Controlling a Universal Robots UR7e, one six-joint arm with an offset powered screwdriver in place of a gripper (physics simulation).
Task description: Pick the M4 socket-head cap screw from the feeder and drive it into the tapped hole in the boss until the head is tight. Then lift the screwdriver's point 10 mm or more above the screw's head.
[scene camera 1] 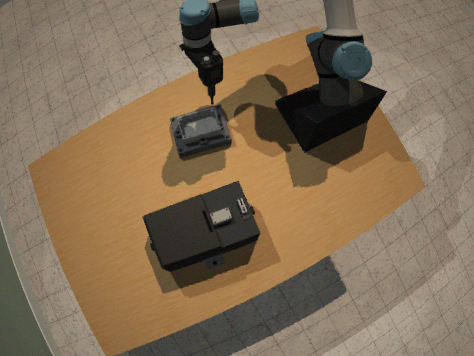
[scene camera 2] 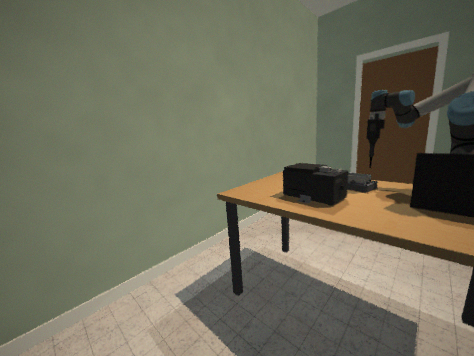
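The screwdriver points straight down. Its tip is above the back right part of the dark grey housing, with a visible gap under it in scene camera 2. Whether a screw sits on the tip is too small to tell. The housing is a rectangular block with a raised, lighter middle; its boss and tapped hole cannot be made out. The feeder is a black box with a light plate and a small slotted piece on top, well away from the tip. The M4 screw cannot be made out.
The wooden table carries the housing, the feeder and the arm's black pedestal. The pedestal stands to the right of the housing. A small dark tab sticks out at the feeder's front.
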